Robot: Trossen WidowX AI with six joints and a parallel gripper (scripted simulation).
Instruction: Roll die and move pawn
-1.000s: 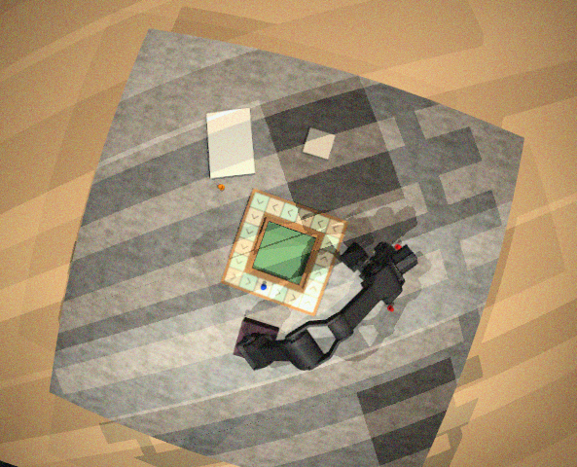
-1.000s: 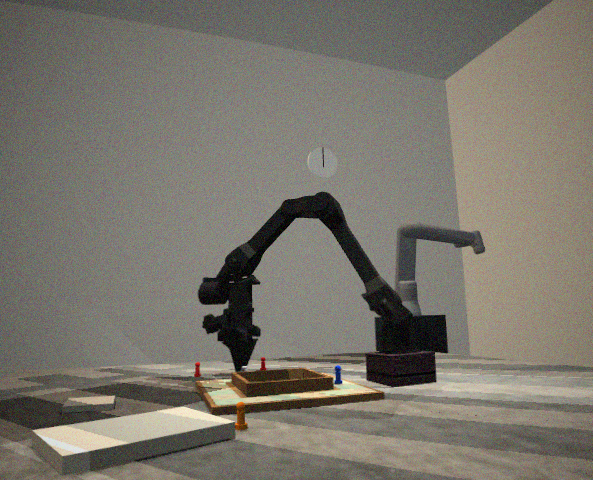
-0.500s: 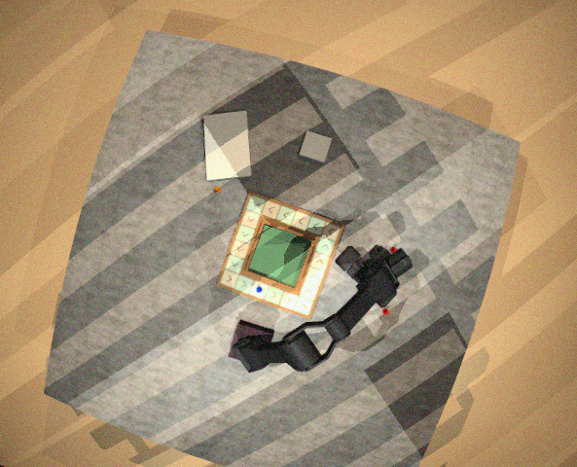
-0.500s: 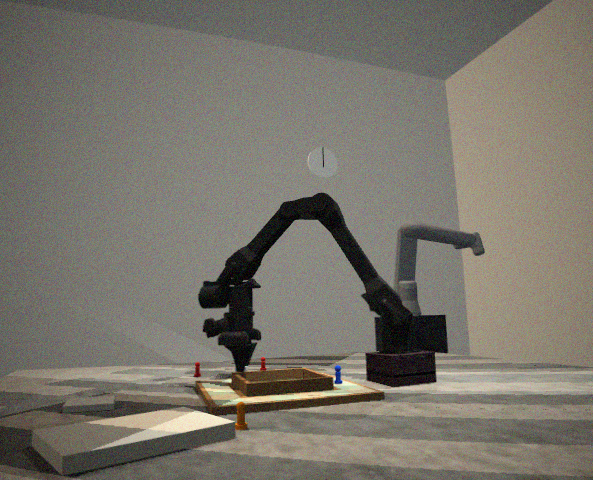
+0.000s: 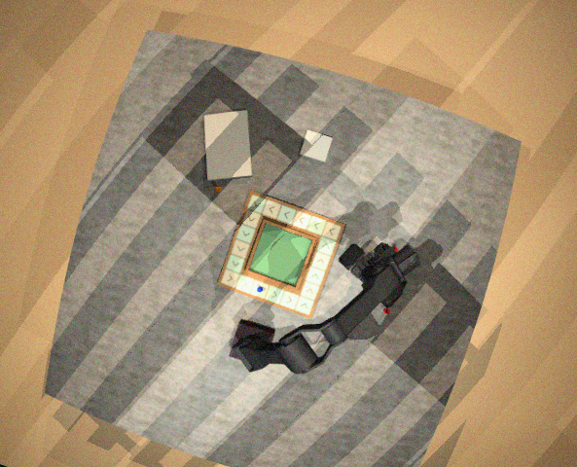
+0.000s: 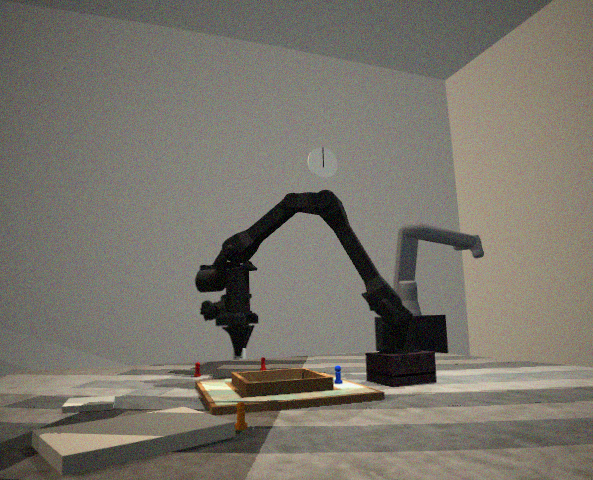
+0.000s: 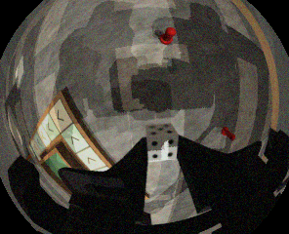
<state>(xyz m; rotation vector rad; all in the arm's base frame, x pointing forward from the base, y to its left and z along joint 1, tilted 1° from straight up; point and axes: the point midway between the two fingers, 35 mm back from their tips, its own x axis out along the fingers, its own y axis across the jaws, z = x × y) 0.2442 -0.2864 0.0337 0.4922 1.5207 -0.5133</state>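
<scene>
Right now the blue pawn is 29 cm to the left of my gripper tip, 8 cm behind it and 2 cm below it. Round my gripper tip: white die (right at my gripper tip); then smaller white slab (35 cm ahead, 18 cm to the left, 5 cm below); then green dice tray (24 cm to the left, 4 cm below, 2 cm ahead).
</scene>
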